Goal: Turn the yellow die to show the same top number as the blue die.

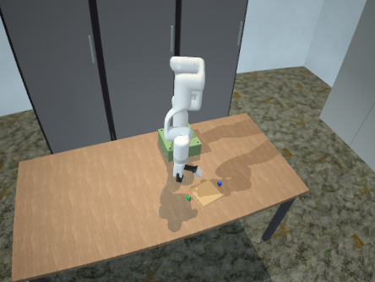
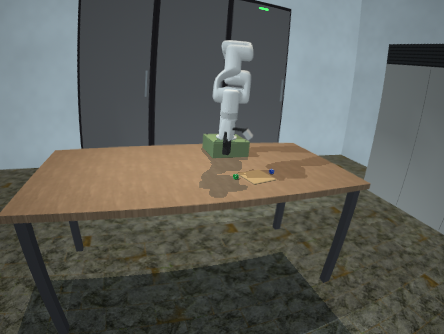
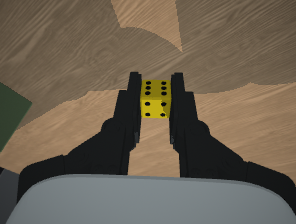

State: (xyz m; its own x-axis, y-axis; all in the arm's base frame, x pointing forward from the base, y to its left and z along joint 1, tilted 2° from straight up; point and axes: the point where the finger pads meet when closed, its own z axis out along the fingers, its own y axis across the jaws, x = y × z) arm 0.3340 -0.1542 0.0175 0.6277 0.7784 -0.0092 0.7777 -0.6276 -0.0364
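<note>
Right now the tan mat is 80 mm ahead of my hand, 140 mm to the left of it and 120 mm below it. From my hand the other things lie so: blue die (60 mm ahead, 240 mm to the left, 110 mm below); then yellow die (10 mm below); then green die (70 mm ahead, 20 mm to the left, 110 mm below).
</note>
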